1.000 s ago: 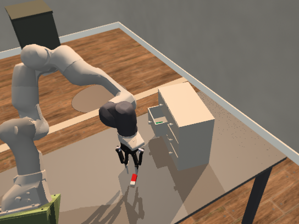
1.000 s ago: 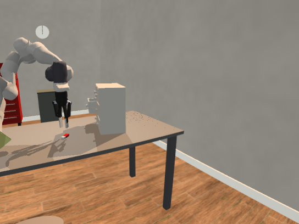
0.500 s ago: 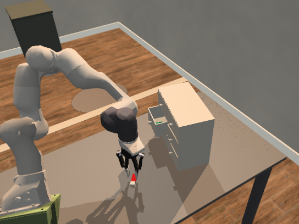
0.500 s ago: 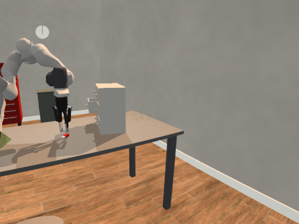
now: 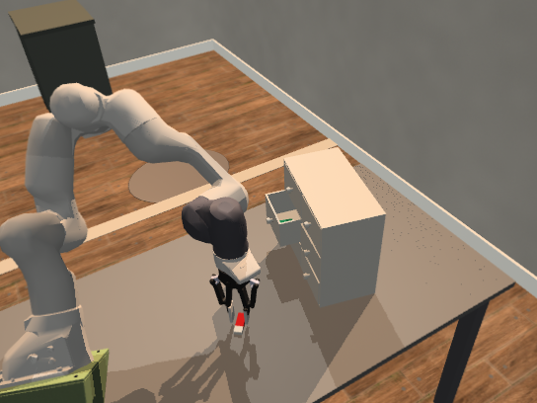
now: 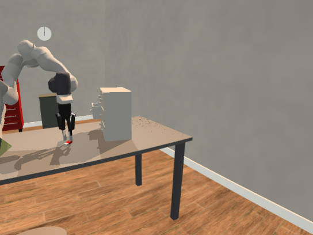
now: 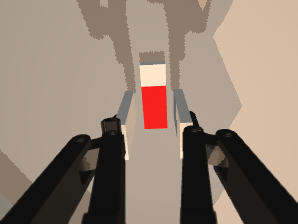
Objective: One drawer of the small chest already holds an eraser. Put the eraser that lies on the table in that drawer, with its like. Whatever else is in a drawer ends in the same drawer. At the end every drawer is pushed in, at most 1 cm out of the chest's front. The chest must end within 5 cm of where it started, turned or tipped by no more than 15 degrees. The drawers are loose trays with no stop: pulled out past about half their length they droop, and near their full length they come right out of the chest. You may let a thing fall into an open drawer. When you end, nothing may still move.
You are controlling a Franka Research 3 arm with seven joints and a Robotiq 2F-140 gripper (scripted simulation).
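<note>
The white eraser is 5 cm below my hand and 1 cm to the right of it. Round my hand: small green thing 26 cm ahead, 20 cm to the left, 6 cm above.
</note>
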